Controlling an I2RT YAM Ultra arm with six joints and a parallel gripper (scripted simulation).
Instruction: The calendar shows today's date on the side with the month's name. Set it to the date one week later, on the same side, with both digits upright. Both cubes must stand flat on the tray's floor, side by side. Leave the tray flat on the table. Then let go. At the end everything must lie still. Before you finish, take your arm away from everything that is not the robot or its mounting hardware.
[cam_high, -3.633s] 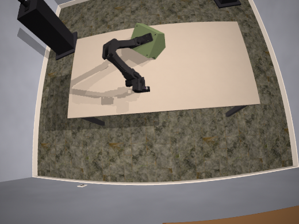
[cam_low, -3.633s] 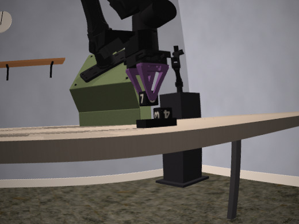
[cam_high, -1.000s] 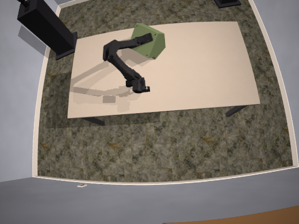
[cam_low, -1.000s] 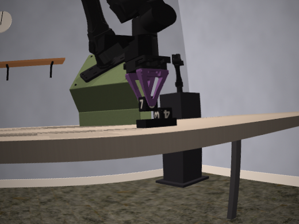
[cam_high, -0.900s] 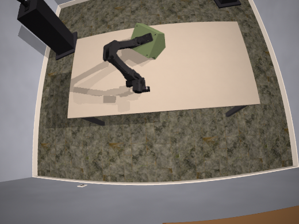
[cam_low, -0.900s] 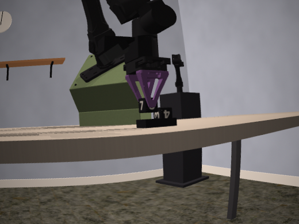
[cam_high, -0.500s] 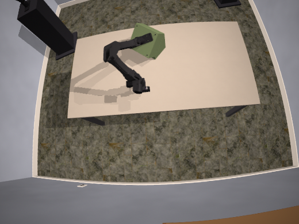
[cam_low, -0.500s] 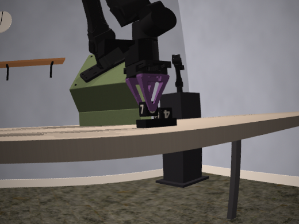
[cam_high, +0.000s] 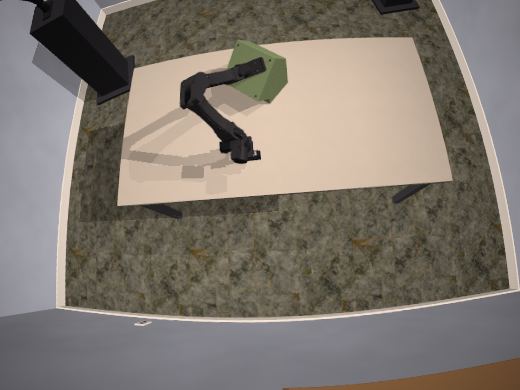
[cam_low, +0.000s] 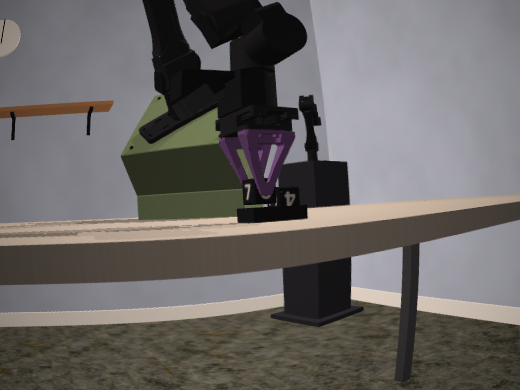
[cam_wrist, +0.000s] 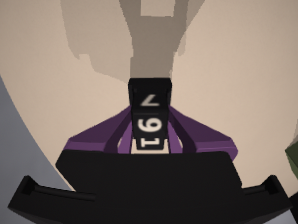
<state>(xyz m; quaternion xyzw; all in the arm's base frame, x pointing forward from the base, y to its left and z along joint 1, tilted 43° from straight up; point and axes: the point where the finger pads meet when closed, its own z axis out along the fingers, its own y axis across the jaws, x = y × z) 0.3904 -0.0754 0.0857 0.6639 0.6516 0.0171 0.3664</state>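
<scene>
The black calendar tray is 2 cm to the left of my hand and 3 cm below it.
</scene>
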